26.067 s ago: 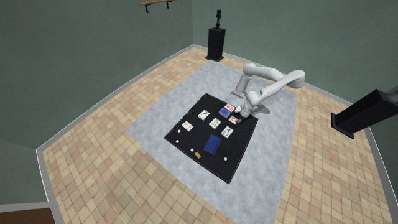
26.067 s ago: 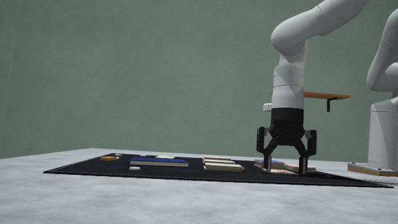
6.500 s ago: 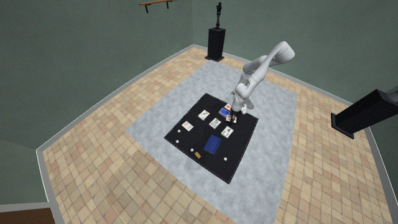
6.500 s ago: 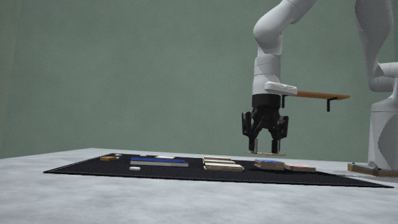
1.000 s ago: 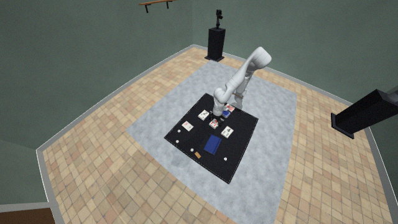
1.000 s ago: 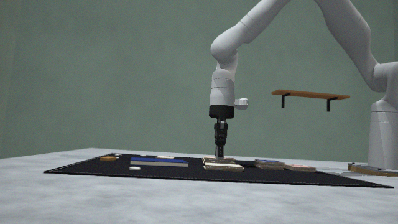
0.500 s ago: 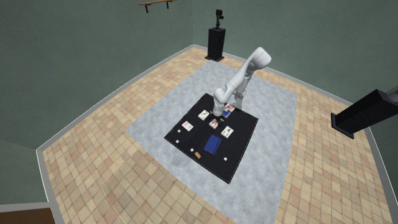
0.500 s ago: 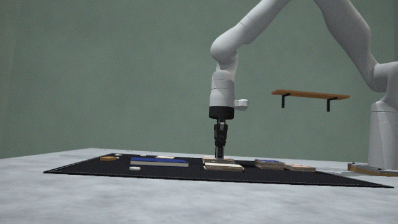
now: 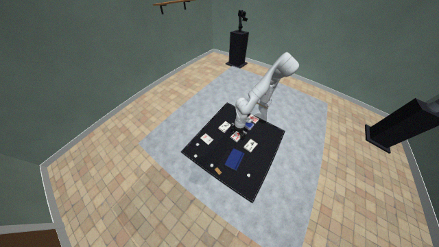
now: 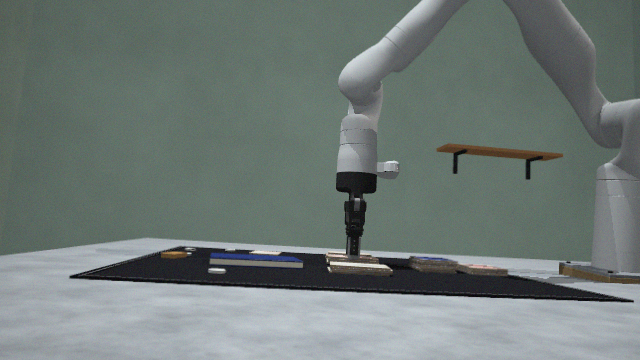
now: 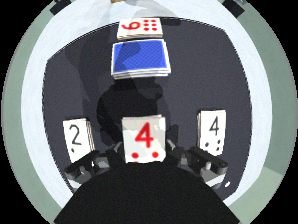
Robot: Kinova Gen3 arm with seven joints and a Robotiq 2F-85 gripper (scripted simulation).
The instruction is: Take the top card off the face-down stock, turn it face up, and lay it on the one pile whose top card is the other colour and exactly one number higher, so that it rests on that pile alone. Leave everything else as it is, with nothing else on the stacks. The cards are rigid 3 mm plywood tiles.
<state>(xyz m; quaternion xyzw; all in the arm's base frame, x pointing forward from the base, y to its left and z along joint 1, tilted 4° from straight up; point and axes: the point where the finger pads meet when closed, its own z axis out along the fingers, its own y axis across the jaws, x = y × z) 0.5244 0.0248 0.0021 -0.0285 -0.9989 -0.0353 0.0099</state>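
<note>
The blue-backed card is 1 cm below my hand.
</note>
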